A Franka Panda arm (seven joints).
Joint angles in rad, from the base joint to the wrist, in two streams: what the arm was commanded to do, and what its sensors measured. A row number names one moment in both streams.
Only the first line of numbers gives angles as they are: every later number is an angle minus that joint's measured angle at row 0.
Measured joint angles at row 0:
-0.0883, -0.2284, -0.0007, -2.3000, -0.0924, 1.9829, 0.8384
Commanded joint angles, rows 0 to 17:
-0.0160, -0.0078, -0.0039, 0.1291, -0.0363, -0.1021, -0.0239
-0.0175, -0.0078, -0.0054, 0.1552, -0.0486, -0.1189, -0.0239
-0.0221, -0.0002, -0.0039, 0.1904, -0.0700, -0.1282, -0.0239
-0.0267, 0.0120, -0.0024, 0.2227, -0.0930, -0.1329, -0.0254
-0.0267, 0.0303, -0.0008, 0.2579, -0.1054, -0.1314, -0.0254
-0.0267, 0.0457, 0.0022, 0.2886, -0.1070, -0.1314, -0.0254
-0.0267, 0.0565, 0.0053, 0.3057, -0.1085, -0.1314, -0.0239
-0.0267, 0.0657, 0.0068, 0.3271, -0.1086, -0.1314, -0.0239
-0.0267, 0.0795, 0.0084, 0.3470, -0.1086, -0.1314, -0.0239
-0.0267, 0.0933, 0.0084, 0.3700, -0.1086, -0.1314, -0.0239
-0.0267, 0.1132, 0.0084, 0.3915, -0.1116, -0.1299, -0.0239
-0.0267, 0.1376, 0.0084, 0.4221, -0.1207, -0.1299, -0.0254
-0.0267, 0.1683, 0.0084, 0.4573, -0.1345, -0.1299, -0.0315
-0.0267, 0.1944, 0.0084, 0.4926, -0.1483, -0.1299, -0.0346
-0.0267, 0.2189, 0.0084, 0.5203, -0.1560, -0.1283, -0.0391
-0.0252, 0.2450, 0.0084, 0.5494, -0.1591, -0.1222, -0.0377
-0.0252, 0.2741, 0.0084, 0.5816, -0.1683, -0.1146, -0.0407
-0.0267, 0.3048, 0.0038, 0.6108, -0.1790, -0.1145, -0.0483
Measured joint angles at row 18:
-0.0179, 0.2027, -0.0038, 0.4864, -0.1426, -0.1022, -0.0228
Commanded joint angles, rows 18 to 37:
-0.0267, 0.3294, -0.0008, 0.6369, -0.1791, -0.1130, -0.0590
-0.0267, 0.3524, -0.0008, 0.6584, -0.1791, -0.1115, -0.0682
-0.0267, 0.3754, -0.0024, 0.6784, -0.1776, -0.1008, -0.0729
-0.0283, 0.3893, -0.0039, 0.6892, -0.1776, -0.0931, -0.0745
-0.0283, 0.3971, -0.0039, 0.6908, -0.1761, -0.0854, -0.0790
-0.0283, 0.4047, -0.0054, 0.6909, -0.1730, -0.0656, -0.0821
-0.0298, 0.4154, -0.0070, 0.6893, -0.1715, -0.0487, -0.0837
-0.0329, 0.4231, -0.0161, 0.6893, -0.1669, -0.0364, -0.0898
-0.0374, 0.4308, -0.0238, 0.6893, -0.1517, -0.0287, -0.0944
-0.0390, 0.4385, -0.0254, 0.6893, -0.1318, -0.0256, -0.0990
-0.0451, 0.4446, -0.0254, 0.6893, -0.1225, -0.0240, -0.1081
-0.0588, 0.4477, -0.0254, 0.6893, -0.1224, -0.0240, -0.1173
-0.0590, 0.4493, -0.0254, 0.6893, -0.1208, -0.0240, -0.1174
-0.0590, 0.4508, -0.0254, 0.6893, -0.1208, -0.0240, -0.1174
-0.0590, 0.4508, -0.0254, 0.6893, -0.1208, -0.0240, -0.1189
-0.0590, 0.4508, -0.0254, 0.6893, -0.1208, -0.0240, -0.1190
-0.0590, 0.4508, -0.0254, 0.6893, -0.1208, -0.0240, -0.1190
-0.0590, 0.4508, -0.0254, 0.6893, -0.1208, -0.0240, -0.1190
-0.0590, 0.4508, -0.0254, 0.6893, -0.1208, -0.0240, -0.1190
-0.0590, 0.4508, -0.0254, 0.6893, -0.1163, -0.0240, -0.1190
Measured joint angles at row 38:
-0.0532, 0.4502, -0.0302, 0.6772, -0.1367, -0.0303, -0.0999
